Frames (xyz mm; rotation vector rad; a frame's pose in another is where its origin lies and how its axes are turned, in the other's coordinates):
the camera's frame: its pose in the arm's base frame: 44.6 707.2 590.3 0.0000 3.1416 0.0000
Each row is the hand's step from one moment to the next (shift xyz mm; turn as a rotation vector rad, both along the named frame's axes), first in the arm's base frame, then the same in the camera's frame.
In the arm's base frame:
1: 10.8 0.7 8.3 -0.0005 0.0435 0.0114
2: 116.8 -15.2 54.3 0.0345 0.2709 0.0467
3: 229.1 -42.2 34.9 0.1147 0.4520 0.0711
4: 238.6 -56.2 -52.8 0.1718 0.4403 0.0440
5: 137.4 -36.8 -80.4 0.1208 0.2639 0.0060
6: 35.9 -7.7 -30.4 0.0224 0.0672 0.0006
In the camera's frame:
1: -10.8 0.7 -8.3 0.0005 0.0435 -0.0114
2: -116.8 -15.2 -54.3 -0.0345 0.2709 -0.0467
3: -229.1 -42.2 -34.9 -0.1147 0.4520 -0.0711
4: -238.6 -56.2 52.8 -0.1718 0.4403 -0.0440
5: -137.4 -36.8 80.4 -0.1208 0.2639 -0.0060
6: -35.9 -7.7 30.4 -0.0224 0.0672 -0.0006

